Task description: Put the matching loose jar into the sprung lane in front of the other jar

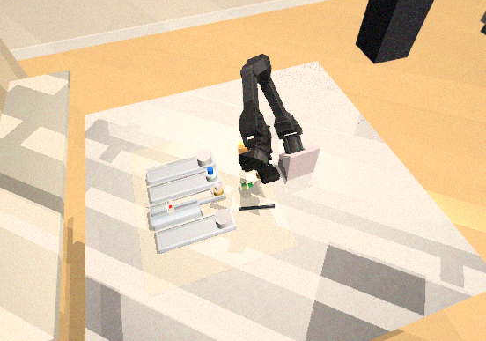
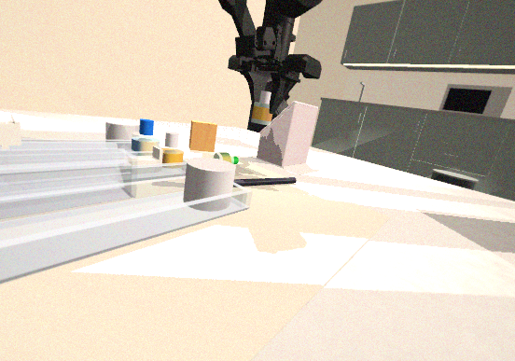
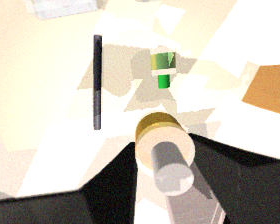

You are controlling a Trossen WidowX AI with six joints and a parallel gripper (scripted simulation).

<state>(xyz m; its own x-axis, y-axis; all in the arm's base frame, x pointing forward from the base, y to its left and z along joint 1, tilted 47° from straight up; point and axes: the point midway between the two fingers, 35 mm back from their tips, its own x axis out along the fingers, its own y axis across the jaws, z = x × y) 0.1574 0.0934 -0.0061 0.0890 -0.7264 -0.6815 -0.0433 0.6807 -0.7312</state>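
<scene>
The black rod lies 12 cm below my gripper tip, 7 cm to the left of it and 4 cm ahead of it. The rest, counted from my gripper tip: lane rack 32 cm ahead, 10 cm below; then red dot 35 cm ahead, 5 cm below, 2 cm to the left.
</scene>
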